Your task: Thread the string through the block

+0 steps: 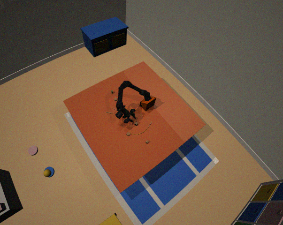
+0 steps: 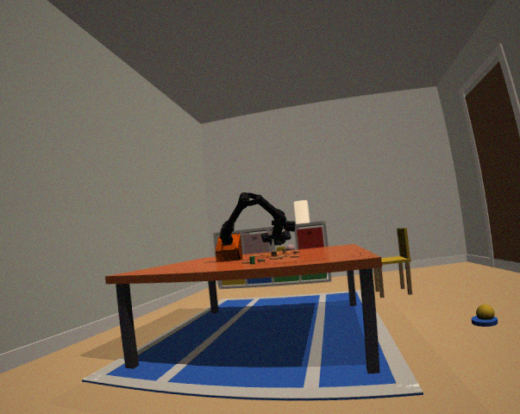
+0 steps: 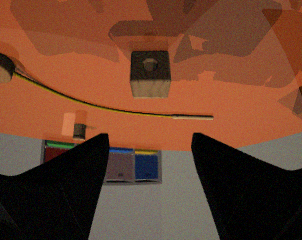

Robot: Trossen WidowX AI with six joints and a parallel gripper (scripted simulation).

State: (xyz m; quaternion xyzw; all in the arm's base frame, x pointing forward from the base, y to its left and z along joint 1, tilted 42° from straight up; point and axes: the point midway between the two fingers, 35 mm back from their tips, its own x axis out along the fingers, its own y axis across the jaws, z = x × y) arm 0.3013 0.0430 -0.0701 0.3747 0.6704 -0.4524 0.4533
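Now: gripper tip 6 cm above the wooden block, 2 cm to the right of it and 1 cm past it. Round my gripper tip: green object 52 cm to the right, 6 cm below, 4 cm behind; then thin wooden stick 13 cm to the left, 13 cm behind, 7 cm below.
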